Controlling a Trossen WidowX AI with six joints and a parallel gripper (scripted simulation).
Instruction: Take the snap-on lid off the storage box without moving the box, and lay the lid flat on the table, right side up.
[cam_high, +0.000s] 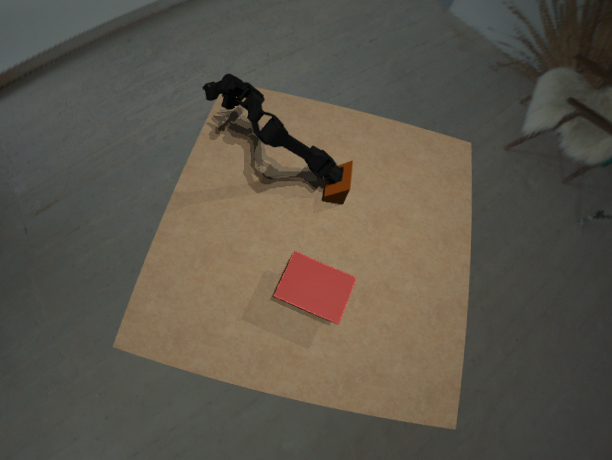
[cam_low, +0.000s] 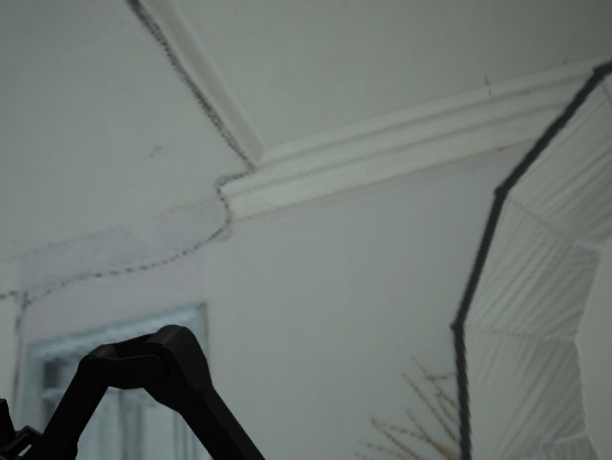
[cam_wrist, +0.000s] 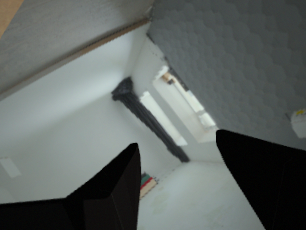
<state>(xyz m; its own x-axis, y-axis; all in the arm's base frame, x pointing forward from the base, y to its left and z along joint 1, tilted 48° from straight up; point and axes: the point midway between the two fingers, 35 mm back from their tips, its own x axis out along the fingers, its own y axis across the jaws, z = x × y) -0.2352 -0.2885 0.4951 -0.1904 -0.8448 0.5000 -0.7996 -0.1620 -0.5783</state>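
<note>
My gripper tip is now 70 cm short of the red lid, 58 cm to the right of it and 9 cm above it. The rest, counted from my gripper tip: storage box: 70 cm ahead, 58 cm to the left, 15 cm below.
</note>
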